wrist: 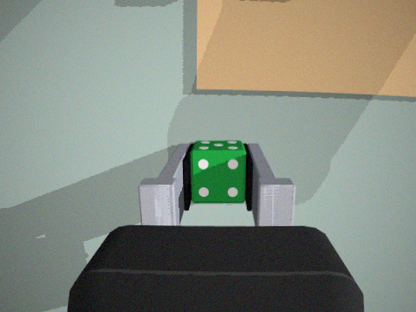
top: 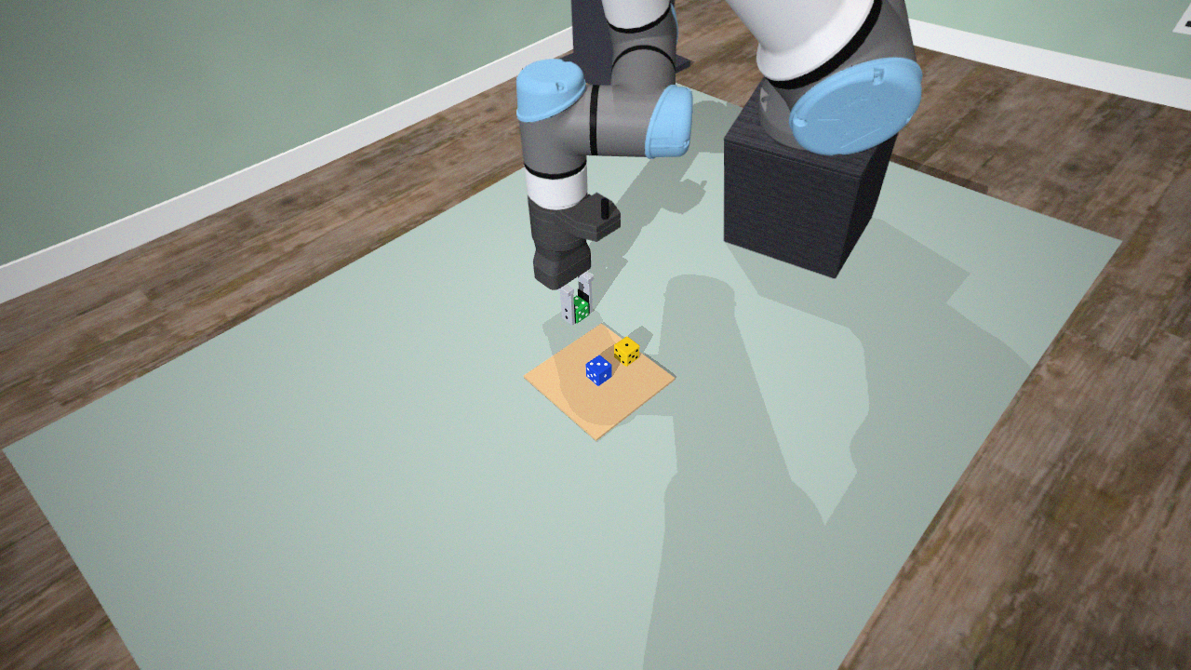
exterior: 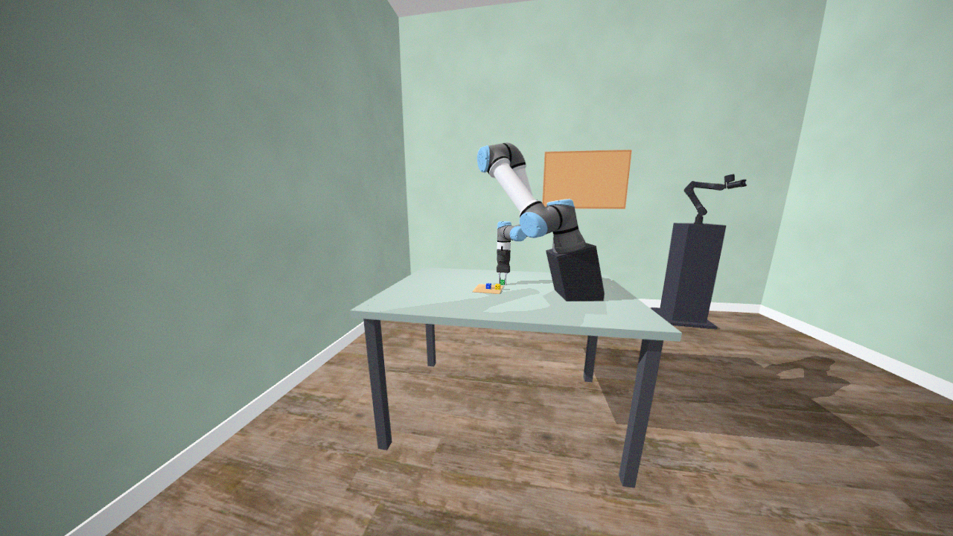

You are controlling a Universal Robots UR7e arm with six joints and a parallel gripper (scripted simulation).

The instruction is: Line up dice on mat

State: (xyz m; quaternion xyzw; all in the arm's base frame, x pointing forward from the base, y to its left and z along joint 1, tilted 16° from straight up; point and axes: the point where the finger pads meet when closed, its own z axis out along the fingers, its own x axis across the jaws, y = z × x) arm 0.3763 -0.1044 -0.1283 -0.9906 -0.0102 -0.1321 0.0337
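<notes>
Right now my hand is 6 cm short of the blue die and 11 cm to the right of it. The rest, counted from my hand: yellow die: 1 cm ahead, 11 cm to the left; green die: 1 cm below; orange mat: 6 cm ahead, 11 cm to the left, 2 cm below.
</notes>
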